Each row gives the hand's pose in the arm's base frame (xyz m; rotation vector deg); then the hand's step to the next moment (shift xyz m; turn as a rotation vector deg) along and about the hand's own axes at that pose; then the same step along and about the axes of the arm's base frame.
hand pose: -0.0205 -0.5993 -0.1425 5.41 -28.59 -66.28
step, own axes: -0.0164 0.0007 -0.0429 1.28 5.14 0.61
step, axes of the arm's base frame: 0.0138 0.0072 -0.0432 4.51 1.08 2.62
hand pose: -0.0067 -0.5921 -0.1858 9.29 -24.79 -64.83
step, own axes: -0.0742 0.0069 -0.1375 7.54 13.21 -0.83
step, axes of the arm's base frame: 0.0365 0.0573 -0.1409 14.09 -1.27 5.64
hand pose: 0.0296 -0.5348 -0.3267 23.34 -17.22 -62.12
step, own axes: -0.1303 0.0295 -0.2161 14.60 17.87 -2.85
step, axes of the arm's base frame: 0.0589 0.1662 -0.1829 21.74 -5.37 6.27
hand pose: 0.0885 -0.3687 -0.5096 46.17 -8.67 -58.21
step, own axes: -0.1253 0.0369 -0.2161 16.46 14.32 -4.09
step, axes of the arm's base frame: 0.0584 0.2251 -0.0984 20.85 -7.17 2.59
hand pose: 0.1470 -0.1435 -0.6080 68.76 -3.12 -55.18
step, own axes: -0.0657 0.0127 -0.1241 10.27 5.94 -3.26
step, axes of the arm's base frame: 0.0299 0.1373 -0.0120 11.57 -4.03 -1.07
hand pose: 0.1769 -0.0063 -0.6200 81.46 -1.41 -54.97
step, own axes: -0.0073 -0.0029 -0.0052 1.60 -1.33 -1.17
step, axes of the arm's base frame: -0.0034 0.0088 0.0003 0.95 0.23 -2.18
